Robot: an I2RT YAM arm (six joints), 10 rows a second.
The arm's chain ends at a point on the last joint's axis. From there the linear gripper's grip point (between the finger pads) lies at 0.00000 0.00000 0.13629 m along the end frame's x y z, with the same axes.
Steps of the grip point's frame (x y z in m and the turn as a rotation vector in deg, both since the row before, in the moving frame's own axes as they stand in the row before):
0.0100, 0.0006, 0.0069, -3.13, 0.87, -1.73
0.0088, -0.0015, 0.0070, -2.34, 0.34, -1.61
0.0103, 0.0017, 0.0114, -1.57, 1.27, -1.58
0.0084, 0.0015, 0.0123, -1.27, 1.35, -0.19
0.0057, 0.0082, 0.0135, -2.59, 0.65, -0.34
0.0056, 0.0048, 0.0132, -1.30, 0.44, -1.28
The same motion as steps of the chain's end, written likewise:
0.0078, -0.0068, 0.0071, -3.13, 0.87, -1.73
0.0079, -0.0071, 0.0071, -2.34, 0.34, -1.61
0.0072, -0.0020, 0.0115, -1.57, 1.27, -1.58
0.0052, -0.0015, 0.0124, -1.27, 1.35, -0.19
0.0041, 0.0020, 0.0136, -2.59, 0.65, -0.34
0.0045, 0.0017, 0.0132, -1.30, 0.44, -1.28

